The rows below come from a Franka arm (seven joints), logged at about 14 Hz.
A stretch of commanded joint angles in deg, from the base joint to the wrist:
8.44, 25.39, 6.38, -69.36, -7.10, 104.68, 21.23
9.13, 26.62, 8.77, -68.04, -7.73, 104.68, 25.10
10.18, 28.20, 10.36, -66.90, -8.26, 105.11, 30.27
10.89, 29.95, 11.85, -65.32, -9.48, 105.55, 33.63
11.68, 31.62, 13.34, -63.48, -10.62, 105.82, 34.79
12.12, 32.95, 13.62, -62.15, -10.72, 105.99, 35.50
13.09, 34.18, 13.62, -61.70, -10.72, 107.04, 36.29
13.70, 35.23, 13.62, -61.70, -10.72, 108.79, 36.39
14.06, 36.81, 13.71, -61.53, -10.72, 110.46, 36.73
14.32, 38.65, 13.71, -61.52, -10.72, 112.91, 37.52
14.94, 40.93, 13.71, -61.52, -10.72, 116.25, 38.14
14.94, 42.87, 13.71, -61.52, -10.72, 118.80, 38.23
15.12, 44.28, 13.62, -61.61, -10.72, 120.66, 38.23
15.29, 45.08, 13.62, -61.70, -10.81, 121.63, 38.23
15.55, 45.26, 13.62, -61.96, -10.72, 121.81, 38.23
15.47, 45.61, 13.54, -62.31, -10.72, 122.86, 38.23
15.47, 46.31, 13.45, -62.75, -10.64, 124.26, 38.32
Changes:
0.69, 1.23, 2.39, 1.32, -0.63, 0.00, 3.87
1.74, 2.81, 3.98, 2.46, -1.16, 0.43, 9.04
2.45, 4.56, 5.47, 4.04, -2.38, 0.87, 12.40
3.24, 6.23, 6.96, 5.88, -3.52, 1.14, 13.56
3.68, 7.56, 7.24, 7.21, -3.62, 1.31, 14.27
4.65, 8.79, 7.24, 7.66, -3.62, 2.36, 15.06
5.26, 9.84, 7.24, 7.66, -3.62, 4.11, 15.16
5.62, 11.42, 7.33, 7.83, -3.62, 5.78, 15.50
5.88, 13.26, 7.33, 7.84, -3.62, 8.23, 16.29
6.50, 15.54, 7.33, 7.84, -3.62, 11.57, 16.91
6.50, 17.48, 7.33, 7.84, -3.62, 14.12, 17.00
6.68, 18.89, 7.24, 7.75, -3.62, 15.98, 17.00
6.85, 19.69, 7.24, 7.66, -3.71, 16.95, 17.00
7.11, 19.87, 7.24, 7.40, -3.62, 17.13, 17.00
7.03, 20.22, 7.16, 7.05, -3.62, 18.18, 17.00
7.03, 20.92, 7.07, 6.61, -3.54, 19.58, 17.09

